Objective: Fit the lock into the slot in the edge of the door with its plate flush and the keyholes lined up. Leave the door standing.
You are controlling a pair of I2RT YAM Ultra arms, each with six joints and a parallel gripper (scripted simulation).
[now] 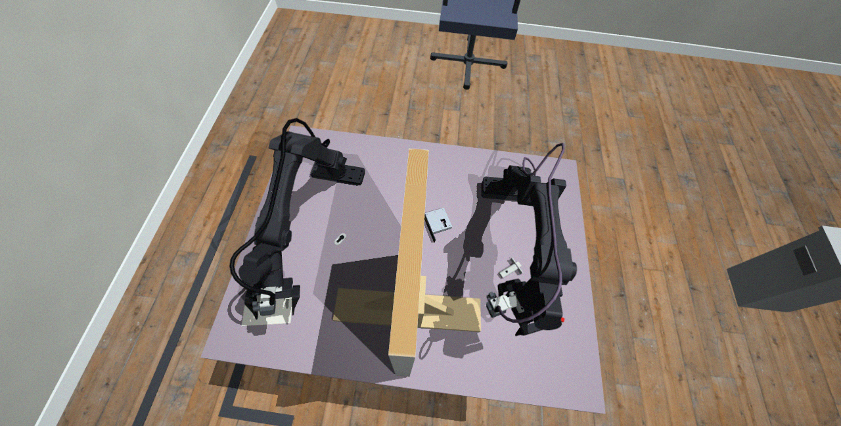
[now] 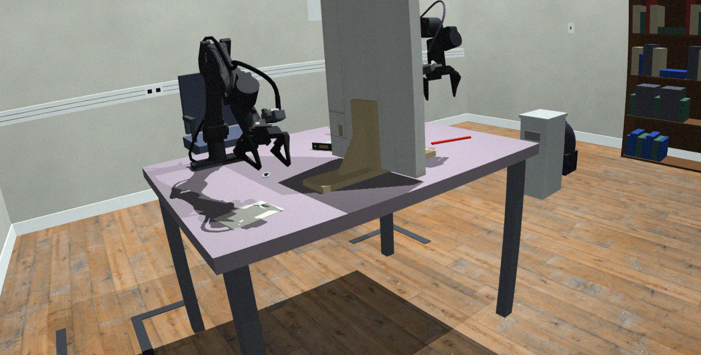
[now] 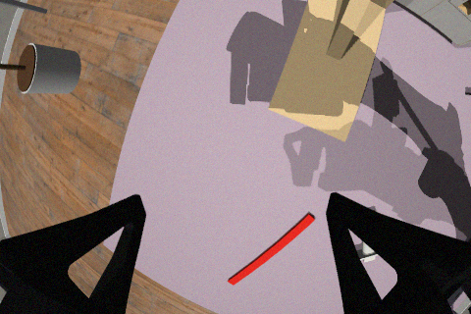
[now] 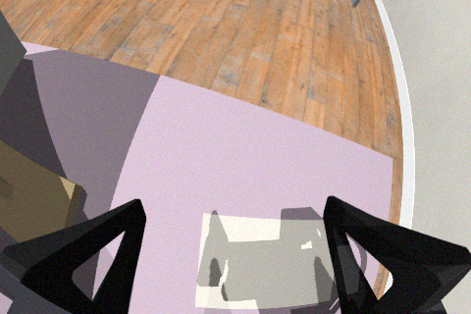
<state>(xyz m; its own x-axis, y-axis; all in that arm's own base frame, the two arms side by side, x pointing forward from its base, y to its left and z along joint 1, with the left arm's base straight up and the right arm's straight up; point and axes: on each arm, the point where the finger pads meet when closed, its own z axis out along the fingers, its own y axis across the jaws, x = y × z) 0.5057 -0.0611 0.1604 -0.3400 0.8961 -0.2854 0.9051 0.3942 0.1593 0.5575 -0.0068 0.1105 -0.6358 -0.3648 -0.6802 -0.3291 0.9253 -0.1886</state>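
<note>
Now: the lock 350 mm behind my left hand, 210 mm to the right of it and 180 mm below it. Round my left hand: red rod: 70 mm behind, 140 mm to the left, 190 mm below; then cylinder piece: 200 mm behind, 60 mm to the left, 180 mm below; then keyhole plate: 240 mm behind, 540 mm to the right, 190 mm below.
</note>
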